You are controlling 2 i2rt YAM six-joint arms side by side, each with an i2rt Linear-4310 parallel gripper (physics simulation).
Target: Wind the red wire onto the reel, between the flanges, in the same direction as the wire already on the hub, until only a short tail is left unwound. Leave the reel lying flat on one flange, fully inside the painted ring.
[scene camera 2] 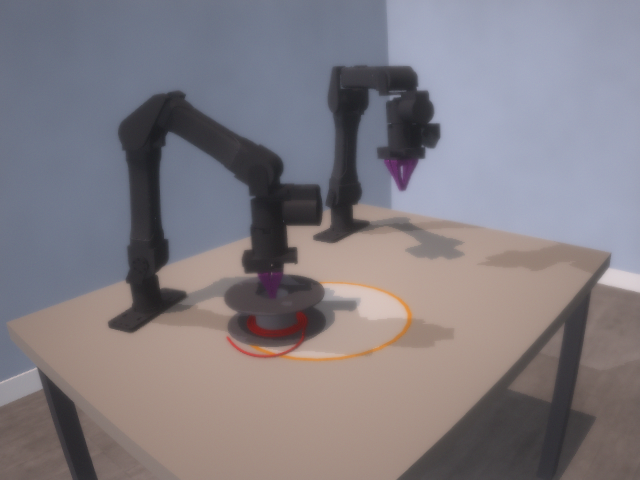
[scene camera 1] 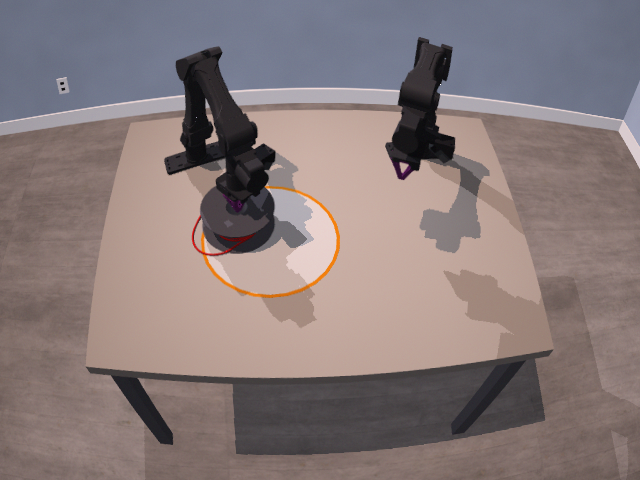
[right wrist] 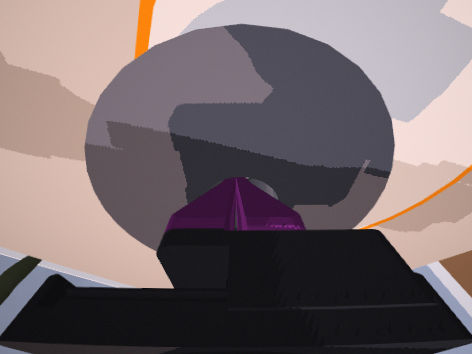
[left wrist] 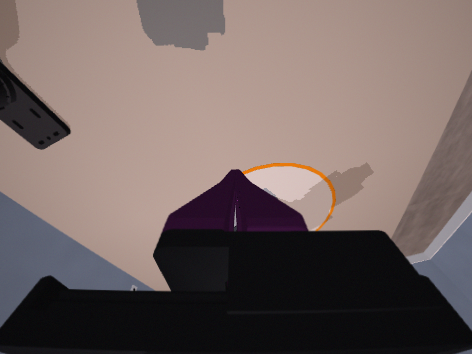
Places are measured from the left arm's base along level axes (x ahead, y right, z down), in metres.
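Where they show: left gripper, fingertip midpoint: (scene camera 2: 402, 190) (scene camera 1: 400, 178) (left wrist: 235, 176); right gripper, fingertip midpoint: (scene camera 2: 273, 302) (scene camera 1: 238, 210) (right wrist: 235, 177); left arm's base, origin of the base link: (scene camera 2: 342, 231); right arm's base, origin of the base link: (scene camera 2: 148, 310) (scene camera 1: 196, 158).
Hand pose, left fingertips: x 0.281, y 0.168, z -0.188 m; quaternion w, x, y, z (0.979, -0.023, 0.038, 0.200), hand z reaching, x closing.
Things, the pixels of their top centre, and the offset from my left fingertips. "spot": a spot on its surface instead. Level surfaces: height alone.
- dark grey reel, middle of its top: (right wrist: 239, 207) (scene camera 2: 274, 292) (scene camera 1: 236, 206) dy +0.382, dx -0.072, dz +0.122 m
- red wire, surface spot: (scene camera 2: 263, 355) spot: dy +0.498, dx -0.006, dz +0.183 m
- table, its level: dz +0.187 m
The dark grey reel (scene camera 1: 219, 215) (scene camera 2: 306, 299) (right wrist: 150, 100) lies flat on one flange, covering part of the left line of the orange painted ring (scene camera 1: 339, 240) (scene camera 2: 410, 315) (left wrist: 334, 200). Red wire is wound low around the hub. A free length of red wire (scene camera 1: 193, 237) (scene camera 2: 263, 355) curves out beyond the flanges on the left and front and rests near the table. My right gripper (scene camera 1: 237, 209) (scene camera 2: 272, 297) (right wrist: 235, 177) is shut and empty, tips down at the upper flange's centre hole; their exact depth is hidden. My left gripper (scene camera 1: 402, 178) (scene camera 2: 402, 189) (left wrist: 235, 176) is shut and empty, high above the table.
The table (scene camera 1: 361, 320) (scene camera 2: 330, 413) carries both arms along its back edge. The base plate of my right arm (scene camera 1: 176, 163) (scene camera 2: 124, 322) stands behind the reel and to its left. The base plate of my left arm (scene camera 2: 330, 236) is farther right in scene camera 2. Arm shadows cross the ring.
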